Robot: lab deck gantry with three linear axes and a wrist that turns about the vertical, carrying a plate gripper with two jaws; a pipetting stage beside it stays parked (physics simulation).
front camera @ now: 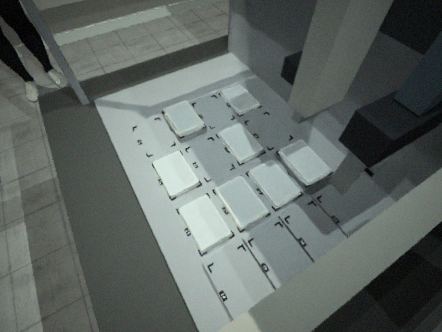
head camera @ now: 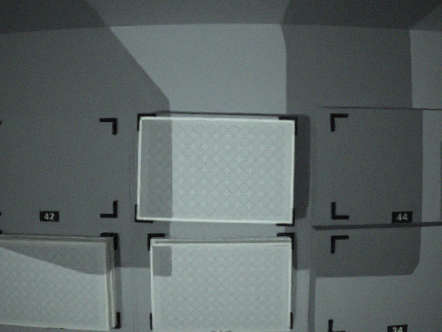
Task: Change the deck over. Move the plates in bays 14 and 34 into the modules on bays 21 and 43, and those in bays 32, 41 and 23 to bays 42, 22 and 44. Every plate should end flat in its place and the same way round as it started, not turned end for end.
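Pixels of known places: gripper, fingertip midpoint: point(front camera: 351, 178); robot's base at its link origin: point(front camera: 133, 128).
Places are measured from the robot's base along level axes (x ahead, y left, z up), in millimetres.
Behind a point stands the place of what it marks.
A plate point(front camera: 305, 162) @[z 33, x 397, y 357 mm] point(head camera: 215, 170) @[z 33, x 388, y 362 mm] lies flat in the module on bay 43. A plate point(front camera: 184, 119) @[z 33, x 80, y 146 mm] lies on the module at bay 21. The plates in bay 32 point(front camera: 240, 143) @[z 14, x 237, y 251 mm] point(head camera: 55, 285) @[z 14, x 241, y 257 mm], bay 41 point(front camera: 241, 98) @[z 14, x 73, y 365 mm] and bay 23 point(front camera: 242, 202) @[z 14, x 400, y 149 mm] lie flat. Bays 22, 42 and 44 hold no plate, and neither do bays 14 and 34. My gripper point(front camera: 369, 171) is raised above the bay 43 side, with no plate seen at it. A small dark jaw tip shows below its dark head; the other jaw is hidden. It looks open.
Other plates lie in bay 12 point(front camera: 176, 174) @[z 14, x 238, y 42 mm], bay 13 point(front camera: 205, 223) @[z 14, x 401, y 42 mm] and bay 33 point(front camera: 275, 183) @[z 14, x 400, y 255 mm] point(head camera: 220, 285) @[z 14, x 391, y 261 mm]. A pale column point(front camera: 340, 60) @[z 378, x 420, y 274 mm] stands beside the gripper head. A wide pale beam point(front camera: 350, 260) @[z 400, x 619, y 61 mm] crosses the lower right of the front view. A person stands beyond the far left.
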